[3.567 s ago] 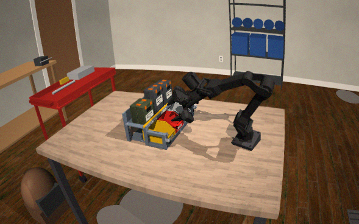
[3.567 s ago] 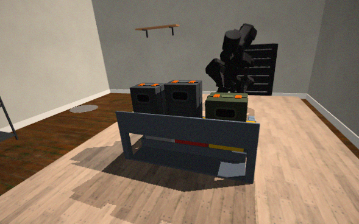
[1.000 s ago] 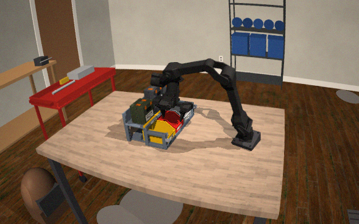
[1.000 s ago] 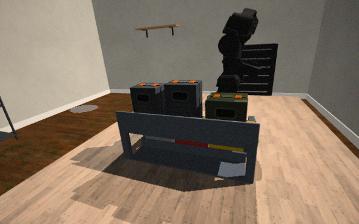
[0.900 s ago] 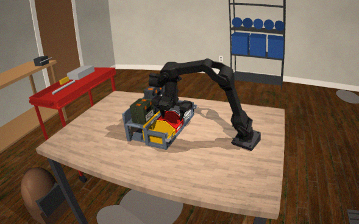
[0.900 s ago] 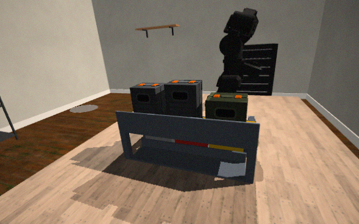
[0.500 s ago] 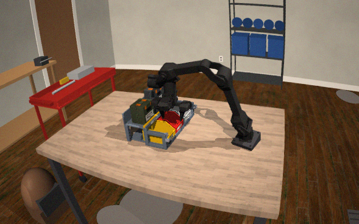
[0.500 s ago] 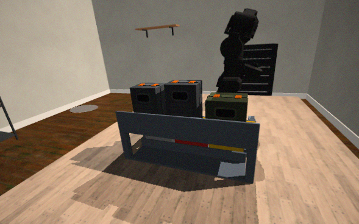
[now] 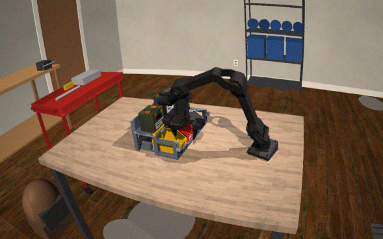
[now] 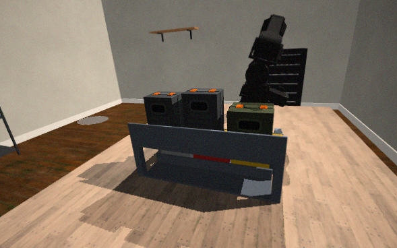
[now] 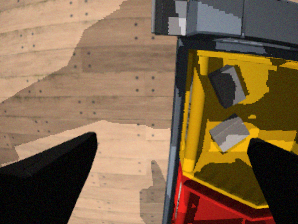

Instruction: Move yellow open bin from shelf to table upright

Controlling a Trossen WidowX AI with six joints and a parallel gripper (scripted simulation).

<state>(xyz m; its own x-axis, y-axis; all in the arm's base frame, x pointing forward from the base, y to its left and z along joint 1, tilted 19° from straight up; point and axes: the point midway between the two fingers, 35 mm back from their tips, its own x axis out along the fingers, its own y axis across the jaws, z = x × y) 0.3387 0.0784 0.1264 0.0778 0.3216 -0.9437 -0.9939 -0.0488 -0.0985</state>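
Now: the yellow open bin 80 mm ahead of my hand, 10 mm to the left of it and 70 mm below it. Round my hand: green case (160 mm ahead, 10 mm to the left, 40 mm above); then red bin (90 mm ahead, 110 mm to the right, 70 mm below).
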